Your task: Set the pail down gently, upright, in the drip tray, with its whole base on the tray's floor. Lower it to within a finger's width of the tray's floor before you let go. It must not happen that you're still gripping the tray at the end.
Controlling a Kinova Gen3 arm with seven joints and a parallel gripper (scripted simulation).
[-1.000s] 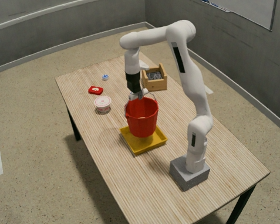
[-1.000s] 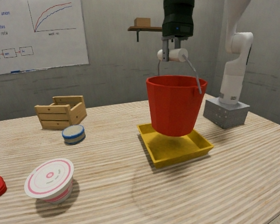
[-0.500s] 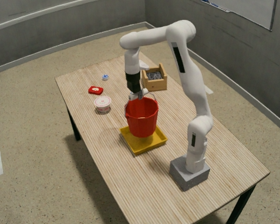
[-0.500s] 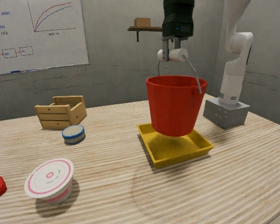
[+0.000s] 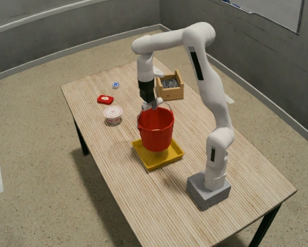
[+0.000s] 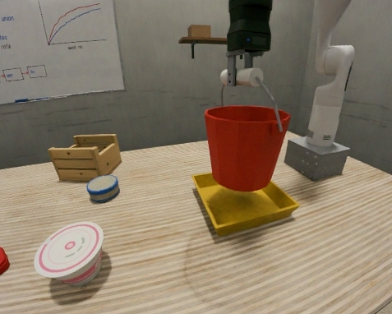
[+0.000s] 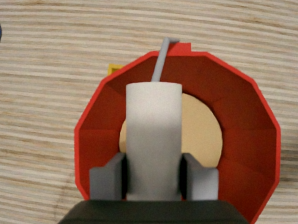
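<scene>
Now: hand 1 cm past the red pail and 10 cm above it. Round my hand: yellow drip tray 2 cm behind, 31 cm below; then blue-rimmed round tin 37 cm ahead, 15 cm to the right, 31 cm below; then pail handle 1 cm behind, 3 cm below.
</scene>
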